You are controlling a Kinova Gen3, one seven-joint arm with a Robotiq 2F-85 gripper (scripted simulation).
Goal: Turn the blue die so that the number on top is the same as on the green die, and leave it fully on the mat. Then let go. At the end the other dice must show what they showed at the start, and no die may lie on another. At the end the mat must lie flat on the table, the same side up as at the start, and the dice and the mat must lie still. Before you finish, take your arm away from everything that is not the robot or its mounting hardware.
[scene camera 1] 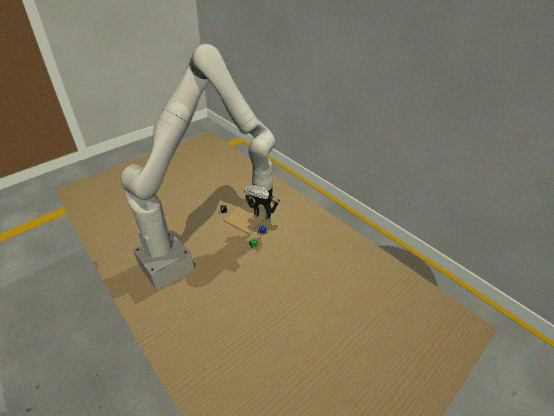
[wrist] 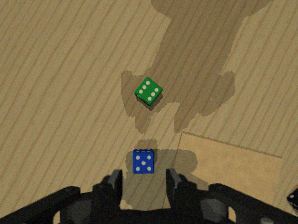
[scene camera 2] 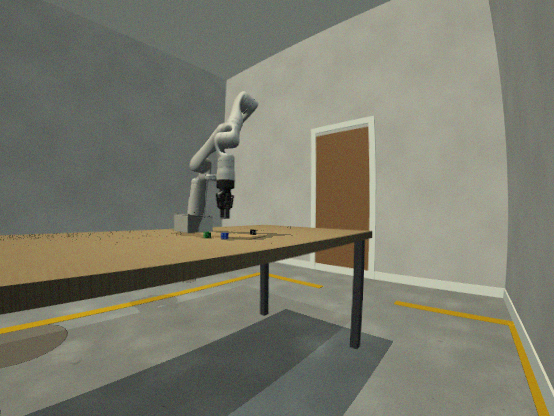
Observation:
In view: my gripper [wrist: 144,180] and a mat [wrist: 203,161].

